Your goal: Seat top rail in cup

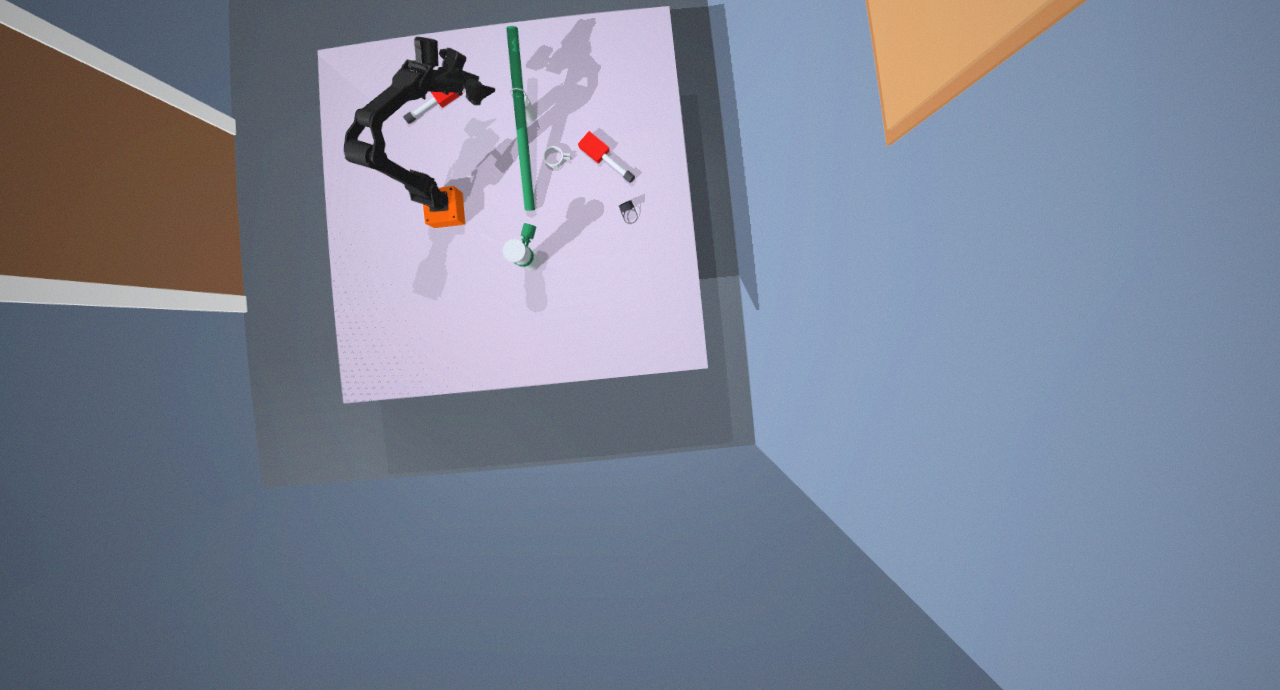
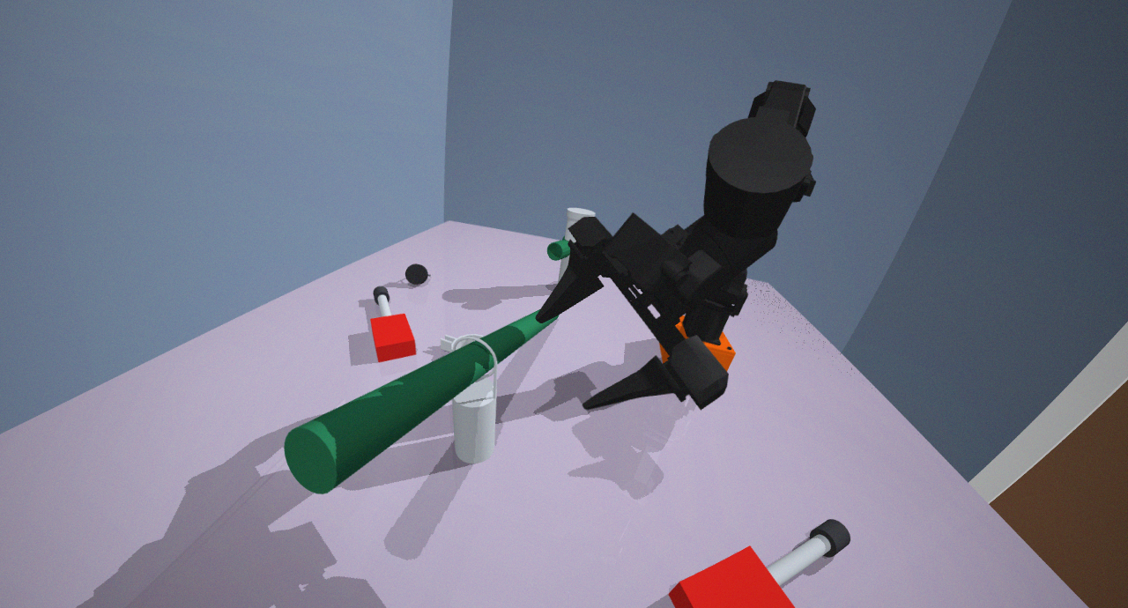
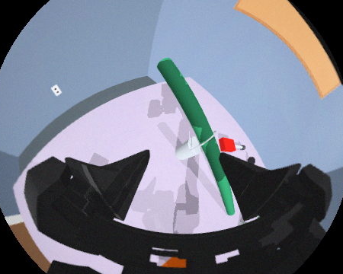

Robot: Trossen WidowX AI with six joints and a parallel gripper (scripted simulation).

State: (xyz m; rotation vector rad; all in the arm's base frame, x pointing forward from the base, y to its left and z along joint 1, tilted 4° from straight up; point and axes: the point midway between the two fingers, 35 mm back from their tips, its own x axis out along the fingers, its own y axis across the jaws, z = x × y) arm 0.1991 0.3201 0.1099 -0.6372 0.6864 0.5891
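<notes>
Now: gripper tip 47 cm to the left of the green rail-end cup, 10 cm short of it and 5 cm above it. From my gripper tip the other things lie so: small black band (42 cm ahead, 39 cm to the right, 16 cm below); then short grey post (9 cm ahead, 7 cm below, 2 cm to the right).
</notes>
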